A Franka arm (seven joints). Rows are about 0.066 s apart.
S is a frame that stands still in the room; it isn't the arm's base.
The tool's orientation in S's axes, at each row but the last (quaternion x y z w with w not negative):
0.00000, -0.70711, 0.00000, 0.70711
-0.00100, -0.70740, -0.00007, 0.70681
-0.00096, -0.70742, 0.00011, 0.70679
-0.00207, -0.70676, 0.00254, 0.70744
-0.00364, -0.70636, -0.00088, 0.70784
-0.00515, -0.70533, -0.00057, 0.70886
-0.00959, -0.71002, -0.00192, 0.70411
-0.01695, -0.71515, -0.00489, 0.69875
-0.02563, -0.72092, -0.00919, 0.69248
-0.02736, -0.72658, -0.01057, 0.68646
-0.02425, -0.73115, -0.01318, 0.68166
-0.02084, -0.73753, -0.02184, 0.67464
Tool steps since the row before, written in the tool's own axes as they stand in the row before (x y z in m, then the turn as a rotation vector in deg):
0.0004, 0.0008, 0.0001, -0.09, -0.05, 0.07
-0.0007, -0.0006, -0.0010, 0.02, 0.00, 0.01
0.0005, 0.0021, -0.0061, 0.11, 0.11, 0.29
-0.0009, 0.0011, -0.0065, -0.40, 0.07, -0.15
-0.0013, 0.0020, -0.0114, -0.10, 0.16, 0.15
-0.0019, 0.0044, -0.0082, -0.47, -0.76, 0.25
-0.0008, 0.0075, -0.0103, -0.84, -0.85, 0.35
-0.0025, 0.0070, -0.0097, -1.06, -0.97, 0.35
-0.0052, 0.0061, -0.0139, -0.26, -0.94, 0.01
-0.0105, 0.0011, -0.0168, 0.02, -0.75, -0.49
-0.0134, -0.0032, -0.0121, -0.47, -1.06, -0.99
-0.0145, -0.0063, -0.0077, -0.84, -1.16, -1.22
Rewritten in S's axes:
-0.0001, 0.0008, 0.0004, -0.07, -0.05, -0.09
0.0010, -0.0006, -0.0007, -0.01, 0.00, 0.02
0.0061, 0.0021, 0.0005, -0.29, 0.11, 0.11
0.0065, 0.0011, -0.0009, 0.15, 0.07, -0.40
0.0114, 0.0019, -0.0013, -0.15, 0.16, -0.10
0.0082, 0.0043, -0.0020, -0.26, -0.76, -0.46
0.0104, 0.0073, -0.0008, -0.36, -0.85, -0.83
0.0100, 0.0067, -0.0024, -0.36, -0.98, -1.05
0.0144, 0.0053, -0.0048, -0.05, -0.94, -0.24
0.0174, -0.0001, -0.0095, 0.45, -0.77, 0.06
0.0128, -0.0041, -0.0125, 0.96, -1.12, -0.38
0.0086, -0.0068, -0.0138, 1.22, -1.23, -0.73

